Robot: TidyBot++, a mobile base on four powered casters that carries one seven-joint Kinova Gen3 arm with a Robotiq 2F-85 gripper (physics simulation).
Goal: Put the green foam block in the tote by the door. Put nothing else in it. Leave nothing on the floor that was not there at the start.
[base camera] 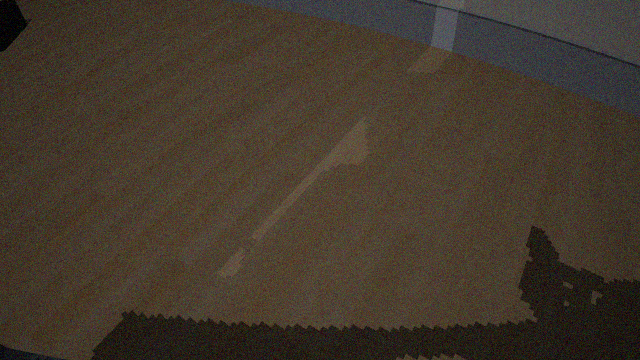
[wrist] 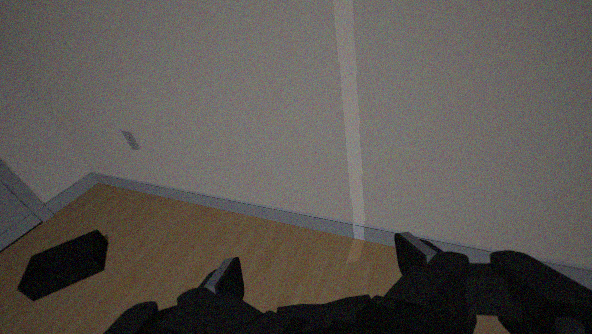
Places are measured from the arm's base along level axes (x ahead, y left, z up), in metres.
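Where they show: gripper, fingertip midpoint: (wrist: 318, 262).
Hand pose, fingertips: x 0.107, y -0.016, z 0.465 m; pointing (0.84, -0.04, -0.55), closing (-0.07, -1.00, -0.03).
Note:
After its pixels a point has its place.
A black box-like tote (base camera: 10, 25) {x 1.039, y 1.008, z -0.357 m} (wrist: 65, 266) {x 1.023, y 1.208, z -0.394 m} stands on the floor near the door (wrist: 15, 207) {x 1.410, y 1.607, z -0.227 m}. It lies at the left of the wrist view and is cut off at the top left corner of the base camera view. Its inside is too dark to make out. My gripper (wrist: 318, 262) {x 0.107, y -0.016, z 0.465 m} is open, its two fingers wide apart with no object between them. The tote is to the left of the fingers, apart from them. The green foam block does not show in either view.
A wall (wrist: 240, 110) {x 1.026, y 0.138, z 0.195 m} with a grey baseboard (base camera: 500, 70) {x 0.724, y -0.326, z -0.396 m} (wrist: 225, 204) {x 1.163, y 0.387, z -0.348 m} runs across ahead and meets a corner behind the tote. A small outlet plate (wrist: 130, 139) {x 1.430, y 0.806, z 0.012 m} is on the wall. A dark jagged shadow (base camera: 300, 345) {x 0.213, y 0.027, z -0.397 m} lies on the wooden floor (base camera: 200, 150) {x 0.480, y 0.192, z -0.397 m} (wrist: 165, 225) {x 1.162, y 0.733, z -0.397 m}.

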